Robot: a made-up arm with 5 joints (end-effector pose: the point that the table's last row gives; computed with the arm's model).
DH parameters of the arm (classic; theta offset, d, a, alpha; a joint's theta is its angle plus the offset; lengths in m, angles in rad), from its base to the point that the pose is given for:
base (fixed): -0.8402 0 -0.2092 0
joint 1: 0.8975 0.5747 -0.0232 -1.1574
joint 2: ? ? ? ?
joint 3: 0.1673 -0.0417 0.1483 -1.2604
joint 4: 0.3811 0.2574 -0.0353 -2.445
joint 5: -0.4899 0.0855 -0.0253 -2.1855
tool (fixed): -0.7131 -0.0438 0 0
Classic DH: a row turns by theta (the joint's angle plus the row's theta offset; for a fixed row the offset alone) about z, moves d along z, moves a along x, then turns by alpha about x.
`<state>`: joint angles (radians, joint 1 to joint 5).
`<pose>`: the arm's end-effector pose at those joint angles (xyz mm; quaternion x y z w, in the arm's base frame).
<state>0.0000 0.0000 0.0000 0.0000 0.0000</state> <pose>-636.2 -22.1 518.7 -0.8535 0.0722 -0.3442 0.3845</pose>
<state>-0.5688 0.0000 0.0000 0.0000 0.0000</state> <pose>-653.9 273.4 518.7 -0.7990 0.3087 -0.4383 0.2724</pose>
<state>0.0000 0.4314 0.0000 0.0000 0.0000</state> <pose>-583.8 -100.0 702.9 -0.9116 0.0685 -0.1370 0.3814</pose>
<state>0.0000 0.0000 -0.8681 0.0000 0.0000</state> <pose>-492.9 50.3 562.5 -0.6797 -0.2880 -0.4330 0.5173</pose>
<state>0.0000 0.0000 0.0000 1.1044 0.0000</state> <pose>-635.4 80.9 458.3 -0.6413 0.3090 -0.6933 0.1120</pose>
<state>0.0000 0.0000 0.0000 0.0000 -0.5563</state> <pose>-632.2 1.4 522.0 -0.8073 0.3203 -0.4043 0.2867</pose>
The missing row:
joint 2: 0.0846 0.0387 -0.4963 -1.2343
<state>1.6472 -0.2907 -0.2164 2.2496 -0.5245</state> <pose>-140.5 -141.7 374.9 -0.3147 0.5234 -0.5675 0.5522</pose>
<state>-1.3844 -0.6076 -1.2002 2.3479 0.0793</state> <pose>27.7 426.7 439.2 -0.3898 -0.1105 0.8693 0.2833</pose>
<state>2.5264 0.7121 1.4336 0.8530 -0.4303</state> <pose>390.1 7.8 956.9 -0.5549 -0.5518 -0.6222 0.0230</pose>
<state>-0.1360 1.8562 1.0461 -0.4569 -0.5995</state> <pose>52.7 -197.2 1075.3 0.6929 -0.2240 -0.5704 0.3798</pose>
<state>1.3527 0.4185 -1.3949 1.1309 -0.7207</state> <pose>-238.4 -186.6 711.8 -0.5560 0.0376 -0.0183 0.8301</pose>
